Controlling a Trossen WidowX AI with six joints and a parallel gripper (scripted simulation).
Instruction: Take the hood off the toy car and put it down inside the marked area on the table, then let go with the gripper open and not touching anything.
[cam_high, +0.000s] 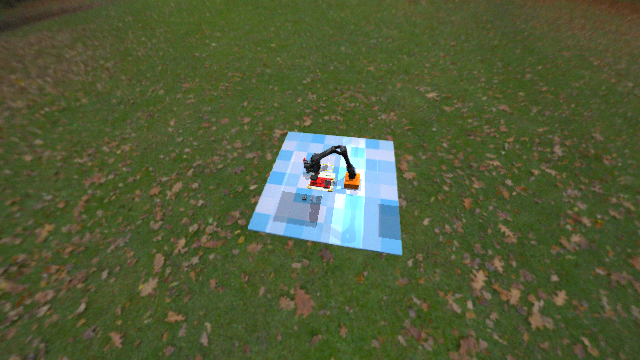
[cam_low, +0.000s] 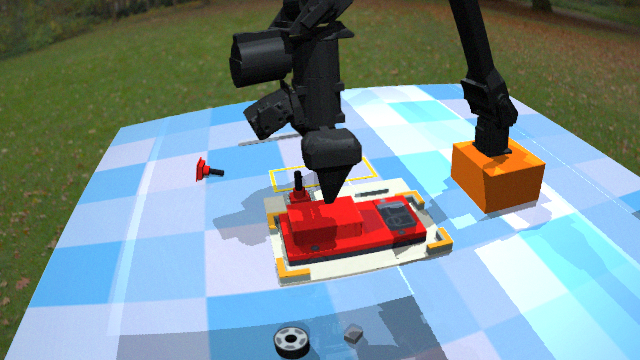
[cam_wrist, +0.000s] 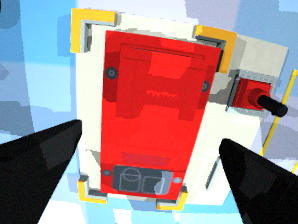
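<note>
My gripper tip is now 5 cm above the hood. Round my gripper tip: wheel 8 cm ahead, 20 cm to the left, 9 cm below; thin grey bar 3 cm ahead, 40 cm to the right, 9 cm below.
</note>
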